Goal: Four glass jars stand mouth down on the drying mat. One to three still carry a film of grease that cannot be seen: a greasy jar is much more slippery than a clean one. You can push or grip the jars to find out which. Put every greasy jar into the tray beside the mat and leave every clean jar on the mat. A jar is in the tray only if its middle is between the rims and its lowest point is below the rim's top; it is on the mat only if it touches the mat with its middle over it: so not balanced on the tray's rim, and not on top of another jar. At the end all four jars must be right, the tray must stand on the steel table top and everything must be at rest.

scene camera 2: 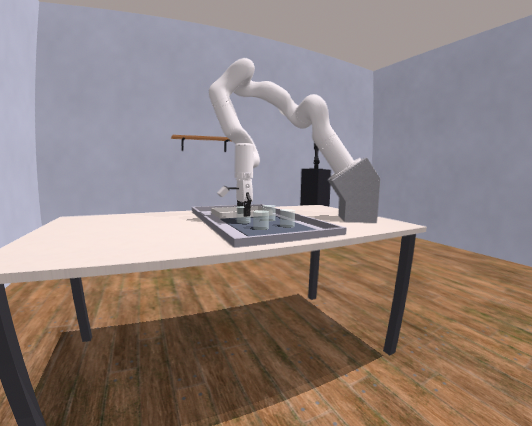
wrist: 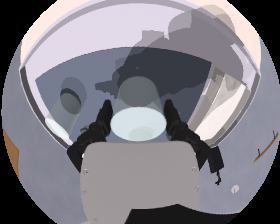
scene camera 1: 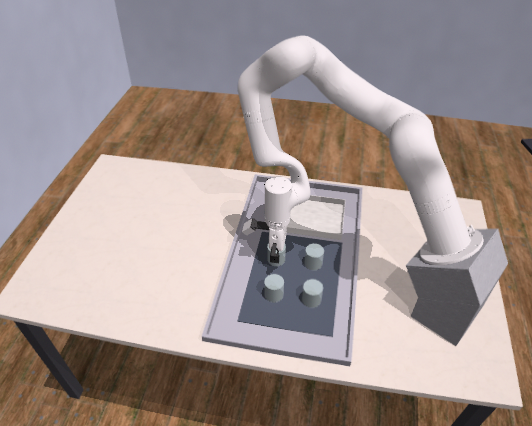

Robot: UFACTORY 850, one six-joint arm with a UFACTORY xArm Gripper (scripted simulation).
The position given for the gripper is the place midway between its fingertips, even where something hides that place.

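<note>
Gripper (scene camera 1: 276, 253) and (wrist: 138, 106). Tray (scene camera 1: 319, 216) and (wrist: 211, 121). Jar (wrist: 138, 115). Another jar (wrist: 61, 119). Dark drying mat (wrist: 91, 78), grey rimmed steel top (wrist: 189, 34).
</note>
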